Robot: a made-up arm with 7 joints.
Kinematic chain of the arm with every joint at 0, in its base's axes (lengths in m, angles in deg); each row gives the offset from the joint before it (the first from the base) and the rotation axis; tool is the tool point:
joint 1: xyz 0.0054 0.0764 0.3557 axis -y
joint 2: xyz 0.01 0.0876 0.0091 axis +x
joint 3: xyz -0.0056 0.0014 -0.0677 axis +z
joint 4: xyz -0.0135 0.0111 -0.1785 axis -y
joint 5: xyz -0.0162 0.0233 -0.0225 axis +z
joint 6: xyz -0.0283 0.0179 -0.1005 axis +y
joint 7: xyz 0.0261 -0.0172 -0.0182 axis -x
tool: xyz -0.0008 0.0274 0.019
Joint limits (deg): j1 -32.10..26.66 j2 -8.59..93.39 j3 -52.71..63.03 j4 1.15..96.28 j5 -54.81..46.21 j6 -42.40..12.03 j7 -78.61..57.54
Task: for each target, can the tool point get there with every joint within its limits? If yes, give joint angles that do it. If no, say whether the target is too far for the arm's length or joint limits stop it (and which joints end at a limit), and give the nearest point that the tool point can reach.
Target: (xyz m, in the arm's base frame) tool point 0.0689 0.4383 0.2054
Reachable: yes | joints 4.32 41.25 25.62 66.86 -9.87 -38.19 15.66
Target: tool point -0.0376 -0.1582 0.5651
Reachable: no: joint limits stop it (at a limit: joint 1, joint 2, joint 3, joint 4, joint 5, joint 7) | nearest point 0.1997 0.0610 0.2347 | short by 0.462 m
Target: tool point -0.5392 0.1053 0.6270
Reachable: no: too far | nearest point -0.0650 0.3843 0.5214 | short by 0.560 m
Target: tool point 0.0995 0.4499 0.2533
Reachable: yes | joints 4.15 72.08 -38.61 65.09 12.64 6.74 -61.67
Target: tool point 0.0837 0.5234 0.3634
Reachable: yes | joints 2.74 80.44 -10.93 36.74 -16.97 -19.97 37.58
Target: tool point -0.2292 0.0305 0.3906
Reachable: no: joint limits stop it (at a limit: joint 1, joint 2, joint 3, joint 4, joint 6) | nearest point -0.2180 0.0937 0.1091 | short by 0.289 m
